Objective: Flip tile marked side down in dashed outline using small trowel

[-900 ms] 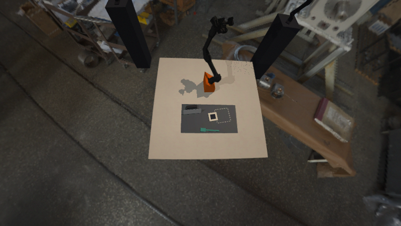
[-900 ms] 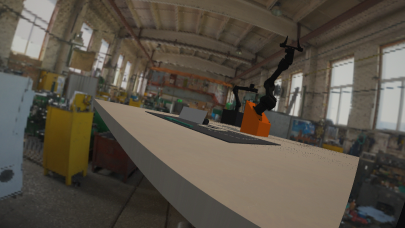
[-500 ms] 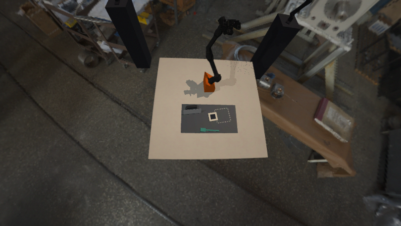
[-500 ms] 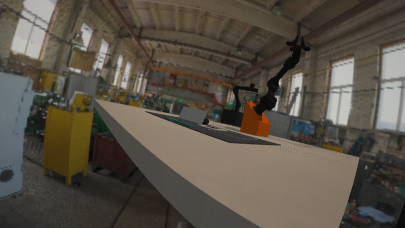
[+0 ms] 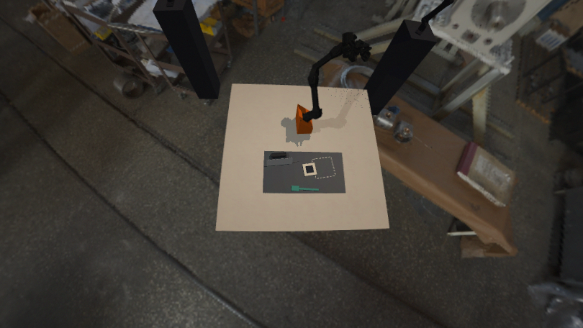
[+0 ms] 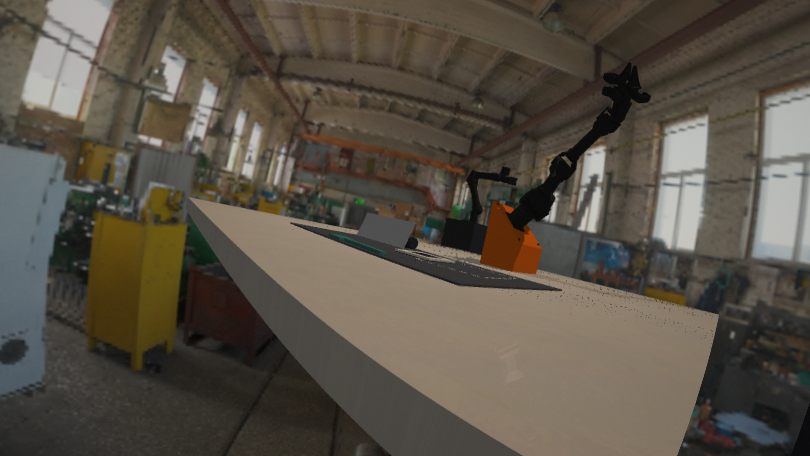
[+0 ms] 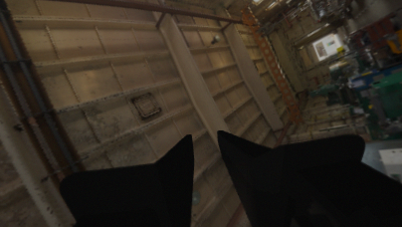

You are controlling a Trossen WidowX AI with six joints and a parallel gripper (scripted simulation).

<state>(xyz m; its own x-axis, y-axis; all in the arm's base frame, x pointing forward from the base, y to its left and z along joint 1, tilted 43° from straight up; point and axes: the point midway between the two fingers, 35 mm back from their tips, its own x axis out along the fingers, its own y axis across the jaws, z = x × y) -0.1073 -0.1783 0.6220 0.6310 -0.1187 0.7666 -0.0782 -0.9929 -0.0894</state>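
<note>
My gripper tip is 760 mm above the dark mat, 520 mm short of it and 300 mm to the left of it. The rest, counted from my gripper tip: tile: 730 mm below, 500 mm ahead, 260 mm to the right.
</note>
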